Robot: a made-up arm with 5 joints.
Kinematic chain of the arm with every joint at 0, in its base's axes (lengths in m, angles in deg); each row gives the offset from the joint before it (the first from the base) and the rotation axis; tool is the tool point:
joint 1: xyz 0 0 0.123 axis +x
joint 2: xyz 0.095 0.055 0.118 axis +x
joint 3: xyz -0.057 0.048 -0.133 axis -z
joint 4: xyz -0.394 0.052 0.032 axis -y
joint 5: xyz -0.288 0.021 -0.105 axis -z
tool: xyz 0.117 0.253 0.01
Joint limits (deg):
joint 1: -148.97..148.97
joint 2: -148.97..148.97
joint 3: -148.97..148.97
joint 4: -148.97..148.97
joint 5: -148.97..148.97
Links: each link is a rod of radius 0.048 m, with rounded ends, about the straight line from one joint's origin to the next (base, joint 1, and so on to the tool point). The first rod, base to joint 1, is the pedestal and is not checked.
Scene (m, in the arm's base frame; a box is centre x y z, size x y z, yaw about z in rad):
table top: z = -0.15
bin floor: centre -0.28 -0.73 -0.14 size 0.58 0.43 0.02 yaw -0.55
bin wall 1: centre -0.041 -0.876 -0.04 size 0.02 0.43 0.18 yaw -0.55
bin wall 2: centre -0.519 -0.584 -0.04 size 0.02 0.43 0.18 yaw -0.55
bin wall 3: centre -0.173 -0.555 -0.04 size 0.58 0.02 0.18 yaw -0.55
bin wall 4: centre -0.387 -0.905 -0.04 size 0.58 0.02 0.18 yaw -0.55
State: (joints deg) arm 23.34 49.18 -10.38 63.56 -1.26
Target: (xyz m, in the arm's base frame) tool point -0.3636 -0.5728 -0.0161
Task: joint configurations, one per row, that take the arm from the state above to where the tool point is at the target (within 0.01 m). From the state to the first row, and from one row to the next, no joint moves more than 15 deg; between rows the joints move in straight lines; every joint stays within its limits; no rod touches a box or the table.
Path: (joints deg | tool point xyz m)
1: 36.18 59.44 -8.62 61.79 -0.29 | -0.3982 0.2405 0.5906
2: 49.01 69.70 -6.87 60.02 0.68 | -0.3936 0.0497 0.6664
3: 61.85 79.96 -5.11 58.26 1.65 | -0.3885 -0.1609 0.6616
4: 74.68 90.23 -3.36 56.49 2.61 | -0.3830 -0.3571 0.5735
5: 87.52 100.49 -1.60 54.72 3.58 | -0.3769 -0.5062 0.4136
6: 100.35 110.75 0.15 52.95 4.55 | -0.3705 -0.5826 0.2063
7: 113.19 121.01 1.91 51.18 5.52 | -0.3636 -0.5728 -0.0162

